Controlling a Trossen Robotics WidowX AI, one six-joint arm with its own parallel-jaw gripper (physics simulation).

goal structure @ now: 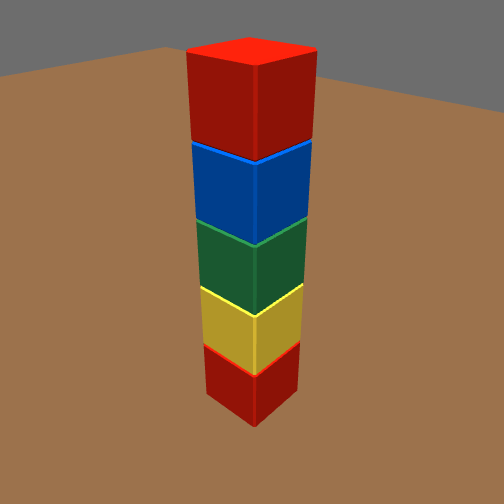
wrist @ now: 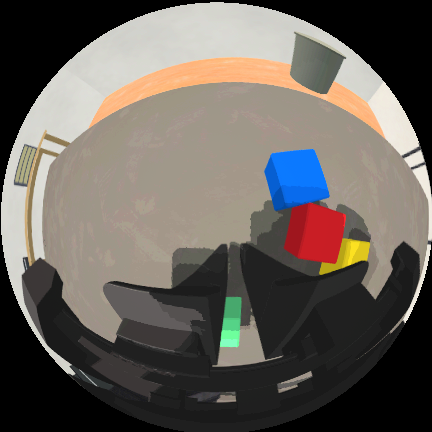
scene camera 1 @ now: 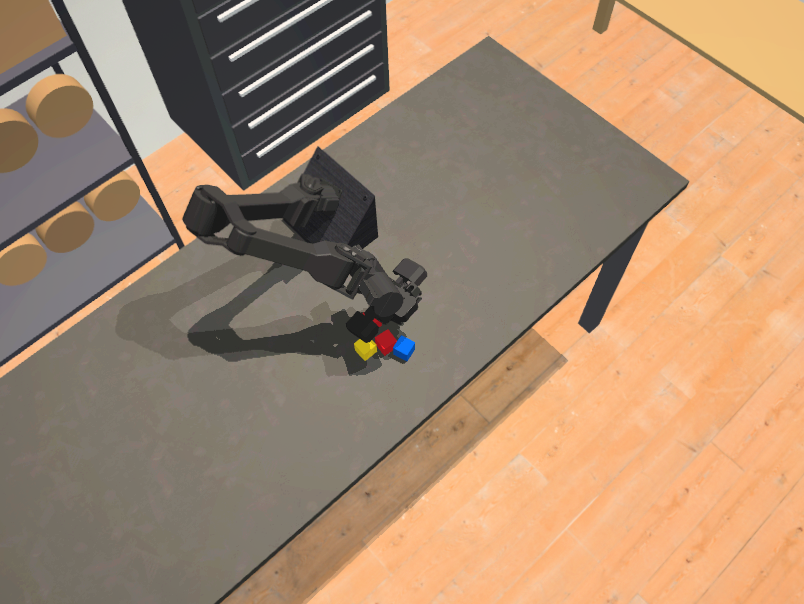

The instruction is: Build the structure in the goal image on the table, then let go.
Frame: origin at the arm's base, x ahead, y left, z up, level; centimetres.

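Where they show: gripper, fingertip midpoint: (wrist: 232,249) (scene camera 1: 401,321); arm's base, link origin: (scene camera 1: 327,198).
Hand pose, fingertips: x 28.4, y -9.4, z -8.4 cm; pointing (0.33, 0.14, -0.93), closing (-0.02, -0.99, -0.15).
Each offset is from my fingertips to the top centre of the thing. Level surfaces: height alone.
A blue cube @(dx +4.4, dy -4.6, dz +2.0 cm) (scene camera 1: 404,349) (wrist: 299,177), a red cube @(dx +0.8, dy -5.9, dz +2.0 cm) (scene camera 1: 385,341) (wrist: 320,233) and a yellow cube @(dx -1.7, dy -9.4, dz +2.0 cm) (scene camera 1: 365,349) (wrist: 354,252) are close together on the table, with the red one between the other two. A small part of another red block @(dx -4.9, dy -4.1, dz +2.0 cm) (scene camera 1: 377,322) shows behind them, beside the dark fingers, in the scene view. Part of a green block @(dx -6.0, dy +1.2, dz +2.0 cm) (wrist: 231,320) shows through the narrow gap between the fingers in the wrist view; the fingers hide the rest. My gripper (scene camera 1: 371,326) (wrist: 232,249) is nearly closed, with nothing held, low beside the cubes.
The grey table @(dz -1.3 cm) (scene camera 1: 519,162) (wrist: 150,150) has its front edge beyond the blue cube. A dark drawer cabinet (scene camera 1: 185,84) and a shelf rack (scene camera 1: 152,195) stand behind the table. A grey bin (wrist: 316,65) shows beyond the table in the wrist view.
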